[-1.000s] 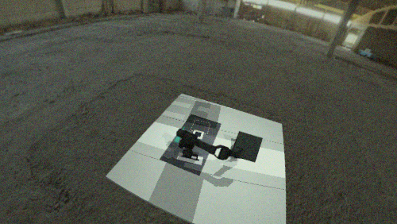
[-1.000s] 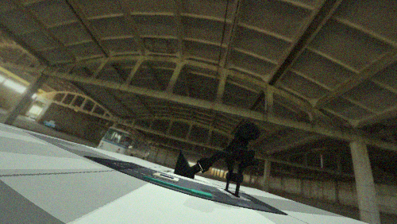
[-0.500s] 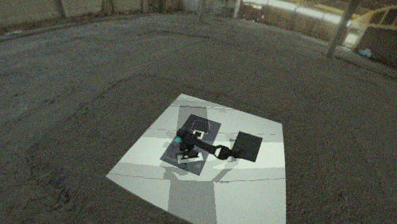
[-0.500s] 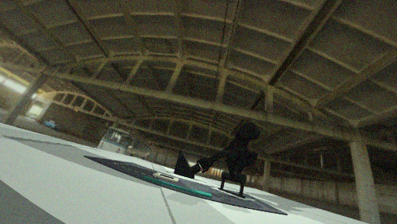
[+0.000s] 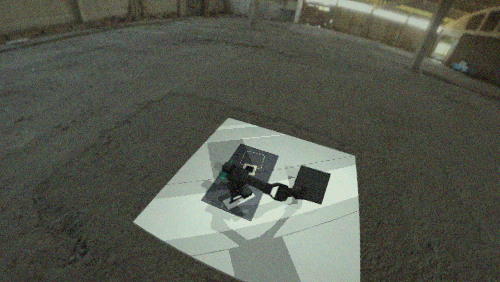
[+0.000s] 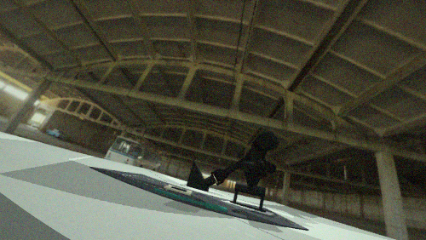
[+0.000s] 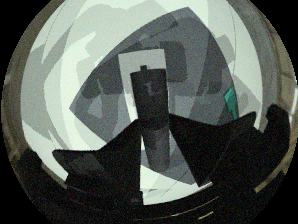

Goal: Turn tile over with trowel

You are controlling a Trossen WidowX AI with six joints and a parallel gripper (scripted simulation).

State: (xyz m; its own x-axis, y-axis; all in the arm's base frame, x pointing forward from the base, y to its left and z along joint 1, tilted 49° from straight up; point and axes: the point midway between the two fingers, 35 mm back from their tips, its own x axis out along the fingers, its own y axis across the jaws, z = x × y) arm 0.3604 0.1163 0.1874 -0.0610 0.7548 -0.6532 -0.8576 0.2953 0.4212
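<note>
The small trowel lies 3 cm to the right of my gripper tip, 3 cm below it and 2 cm behind it. Round my gripper tip: light tile: 28 cm to the right, 6 cm below, 4 cm ahead; dark mat: 21 cm to the right, 8 cm below, 4 cm ahead; teal strip: 18 cm to the right, 18 cm ahead, 6 cm below.
</note>
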